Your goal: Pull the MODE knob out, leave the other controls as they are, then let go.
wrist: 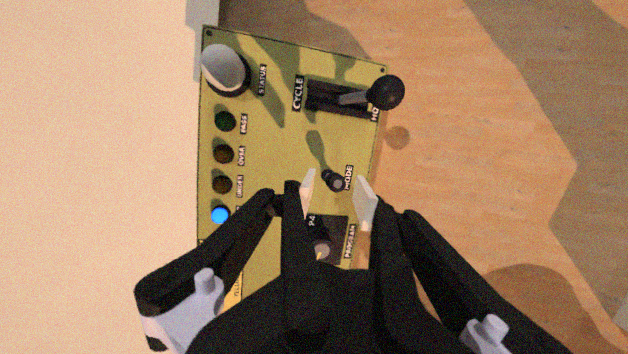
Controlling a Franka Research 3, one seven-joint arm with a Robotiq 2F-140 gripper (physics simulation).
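The MODE knob (335, 181), a small black knob with a grey end on a short stem, stands up from the yellow-green panel (270, 165) beside its MODE label, near the middle of the wrist view. My gripper (334, 183) is open, with its two pale fingertips apart on either side of the knob in the view. A gap shows between the knob and each fingertip, and nothing is held. The blue light (220, 215) at the panel's left is lit. The gripper's body hides the lower part of the panel.
The CYCLE lever (386, 92) has a black ball and leans right, above the knob in view. The PROGRAM dial (322, 249) sits just below the knob, partly behind the left finger. The STATUS dome (224, 67) is at the top left, above dark PASS (225, 121) and OVER (223, 153) lights.
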